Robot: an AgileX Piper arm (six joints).
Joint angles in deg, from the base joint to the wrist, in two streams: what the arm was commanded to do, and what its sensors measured. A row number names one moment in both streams.
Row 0, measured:
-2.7 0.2 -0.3 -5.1 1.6 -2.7
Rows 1 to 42, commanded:
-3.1 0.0 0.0 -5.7 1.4 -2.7
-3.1 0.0 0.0 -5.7 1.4 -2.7
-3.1 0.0 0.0 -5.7 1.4 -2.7
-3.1 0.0 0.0 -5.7 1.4 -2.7
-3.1 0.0 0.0 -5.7 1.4 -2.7
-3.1 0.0 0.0 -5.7 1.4 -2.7
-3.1 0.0 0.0 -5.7 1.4 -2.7
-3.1 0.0 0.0 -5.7 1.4 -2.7
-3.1 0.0 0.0 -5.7 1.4 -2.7
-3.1 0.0 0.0 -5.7 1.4 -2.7
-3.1 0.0 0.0 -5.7 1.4 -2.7
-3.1 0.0 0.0 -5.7 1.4 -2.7
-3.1 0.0 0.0 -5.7 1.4 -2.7
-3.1 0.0 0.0 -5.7 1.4 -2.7
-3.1 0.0 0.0 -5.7 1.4 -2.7
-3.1 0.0 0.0 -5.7 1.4 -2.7
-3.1 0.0 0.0 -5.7 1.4 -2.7
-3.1 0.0 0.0 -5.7 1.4 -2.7
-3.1 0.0 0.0 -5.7 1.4 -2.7
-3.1 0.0 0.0 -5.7 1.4 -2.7
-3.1 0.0 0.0 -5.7 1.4 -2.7
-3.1 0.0 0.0 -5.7 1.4 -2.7
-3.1 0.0 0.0 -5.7 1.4 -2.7
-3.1 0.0 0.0 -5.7 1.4 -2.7
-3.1 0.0 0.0 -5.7 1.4 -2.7
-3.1 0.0 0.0 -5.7 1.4 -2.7
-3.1 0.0 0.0 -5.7 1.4 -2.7
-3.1 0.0 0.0 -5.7 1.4 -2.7
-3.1 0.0 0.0 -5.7 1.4 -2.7
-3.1 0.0 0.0 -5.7 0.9 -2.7
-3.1 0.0 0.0 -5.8 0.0 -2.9
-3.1 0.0 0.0 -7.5 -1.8 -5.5
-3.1 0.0 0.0 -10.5 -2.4 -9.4
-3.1 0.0 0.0 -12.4 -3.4 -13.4
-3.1 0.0 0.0 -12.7 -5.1 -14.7
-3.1 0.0 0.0 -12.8 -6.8 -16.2
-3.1 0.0 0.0 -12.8 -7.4 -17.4
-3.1 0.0 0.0 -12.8 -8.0 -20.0
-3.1 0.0 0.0 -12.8 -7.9 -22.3
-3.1 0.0 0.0 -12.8 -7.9 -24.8
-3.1 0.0 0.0 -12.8 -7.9 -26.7
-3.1 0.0 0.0 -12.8 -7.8 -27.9
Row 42, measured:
-2.7 0.2 -0.2 -12.1 -6.7 -21.1
